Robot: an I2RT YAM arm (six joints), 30 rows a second.
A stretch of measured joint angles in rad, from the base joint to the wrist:
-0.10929, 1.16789, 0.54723, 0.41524, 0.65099, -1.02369
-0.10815, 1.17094, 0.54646, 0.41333, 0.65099, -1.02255
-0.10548, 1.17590, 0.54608, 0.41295, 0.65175, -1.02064
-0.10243, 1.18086, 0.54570, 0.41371, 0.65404, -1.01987
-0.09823, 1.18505, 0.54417, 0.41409, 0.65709, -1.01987
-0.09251, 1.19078, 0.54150, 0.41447, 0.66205, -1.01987
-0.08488, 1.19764, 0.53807, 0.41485, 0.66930, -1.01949
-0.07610, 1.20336, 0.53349, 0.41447, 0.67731, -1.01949
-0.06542, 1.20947, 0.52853, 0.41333, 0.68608, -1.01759
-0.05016, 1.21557, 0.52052, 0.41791, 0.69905, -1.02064
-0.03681, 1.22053, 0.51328, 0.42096, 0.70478, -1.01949
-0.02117, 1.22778, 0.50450, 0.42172, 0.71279, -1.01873
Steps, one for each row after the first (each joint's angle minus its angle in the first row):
0.00114, 0.00305, -0.00077, -0.00191, 0.00000, 0.00114
0.00381, 0.00801, -0.00115, -0.00229, 0.00076, 0.00305
0.00686, 0.01297, -0.00153, -0.00153, 0.00305, 0.00382
0.01106, 0.01716, -0.00306, -0.00115, 0.00610, 0.00382
0.01678, 0.02289, -0.00573, -0.00077, 0.01106, 0.00382
0.02441, 0.02975, -0.00916, -0.00039, 0.01831, 0.00420
0.03319, 0.03547, -0.01374, -0.00077, 0.02632, 0.00420
0.04387, 0.04158, -0.01870, -0.00191, 0.03509, 0.00610
0.05913, 0.04768, -0.02671, 0.00267, 0.04806, 0.00305
0.07248, 0.05264, -0.03395, 0.00572, 0.05379, 0.00420
0.08812, 0.05989, -0.04273, 0.00648, 0.06180, 0.00496

